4 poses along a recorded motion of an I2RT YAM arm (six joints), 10 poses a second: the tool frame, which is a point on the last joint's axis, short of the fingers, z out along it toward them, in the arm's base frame.
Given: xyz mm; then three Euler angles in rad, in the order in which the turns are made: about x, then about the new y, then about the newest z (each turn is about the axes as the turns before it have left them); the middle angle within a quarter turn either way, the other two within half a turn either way.
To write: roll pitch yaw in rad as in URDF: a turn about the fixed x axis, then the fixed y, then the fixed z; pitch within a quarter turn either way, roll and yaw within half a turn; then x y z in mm. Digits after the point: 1 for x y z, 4 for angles.
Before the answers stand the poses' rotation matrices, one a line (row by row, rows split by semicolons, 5 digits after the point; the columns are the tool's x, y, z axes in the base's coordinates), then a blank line. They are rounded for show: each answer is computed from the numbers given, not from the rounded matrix.
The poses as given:
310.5, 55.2, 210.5, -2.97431, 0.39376, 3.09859
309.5, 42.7, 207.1, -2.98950, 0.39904, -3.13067
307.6, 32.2, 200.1, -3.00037, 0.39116, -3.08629
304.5, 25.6, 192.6, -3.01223, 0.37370, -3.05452
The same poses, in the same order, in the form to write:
-0.92262 -0.03970 0.38366; 0.02143 0.98788 0.15376; -0.38512 0.15009 -0.91058
-0.92138 0.01006 0.38853; 0.06966 0.98775 0.13960; -0.38237 0.15569 -0.91080
-0.92305 0.05110 0.38126; 0.10831 0.98556 0.13012; -0.36911 0.16140 -0.91526
-0.92746 0.08096 0.36506; 0.13315 0.98379 0.12010; -0.34942 0.15999 -0.92320

2.9782, 0.3953, 3.1184, 310.5, 55.2, 210.5
2.9723, 0.3924, 3.0661, 309.5, 42.7, 207.1
2.9670, 0.3780, 3.0248, 307.6, 32.2, 200.1
2.9700, 0.3570, 2.9990, 304.5, 25.6, 192.6

